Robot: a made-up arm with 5 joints.
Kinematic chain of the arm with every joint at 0, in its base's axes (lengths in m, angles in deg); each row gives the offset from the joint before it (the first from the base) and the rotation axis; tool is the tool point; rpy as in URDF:
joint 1: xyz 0 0 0.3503 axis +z
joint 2: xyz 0 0 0 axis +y
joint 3: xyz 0.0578 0 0.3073 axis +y
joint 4: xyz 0.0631 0 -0.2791 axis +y
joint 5: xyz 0.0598 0 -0.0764 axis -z
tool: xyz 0 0 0 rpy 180 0 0
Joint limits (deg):
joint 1: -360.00..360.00
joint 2: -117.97..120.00
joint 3: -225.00..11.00
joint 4: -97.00..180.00
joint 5: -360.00..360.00
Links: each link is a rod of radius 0.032 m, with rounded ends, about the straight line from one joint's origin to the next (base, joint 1, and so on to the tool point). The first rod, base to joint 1, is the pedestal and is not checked.
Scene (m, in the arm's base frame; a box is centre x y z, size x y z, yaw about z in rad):
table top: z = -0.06
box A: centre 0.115 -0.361 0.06 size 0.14 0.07 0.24 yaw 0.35
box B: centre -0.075 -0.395 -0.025 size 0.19 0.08 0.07 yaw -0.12
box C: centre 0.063 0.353 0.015 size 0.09 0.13 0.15 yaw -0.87
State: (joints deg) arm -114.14 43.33 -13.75 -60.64 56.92
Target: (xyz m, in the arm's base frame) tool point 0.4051 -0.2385 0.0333
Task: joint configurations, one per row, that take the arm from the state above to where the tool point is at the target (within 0.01 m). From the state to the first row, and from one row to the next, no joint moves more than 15 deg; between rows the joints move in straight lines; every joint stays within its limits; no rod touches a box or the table.
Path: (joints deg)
1: -108.58 44.74 -27.30 -62.55 56.15
2: -103.03 46.16 -40.84 -64.46 55.39
3: -97.47 47.57 -54.39 -66.37 54.62
4: -91.92 48.98 -67.94 -68.28 53.85
5: -86.36 50.40 -81.49 -70.19 53.08
6: -80.81 51.81 -95.03 -72.10 52.32
7: -68.23 59.31 -91.77 -63.35 53.47
8: -55.65 66.81 -88.50 -54.60 54.62
9: -43.07 74.31 -85.24 -45.85 55.77
10: -30.49 81.82 -81.97 -37.11 56.92

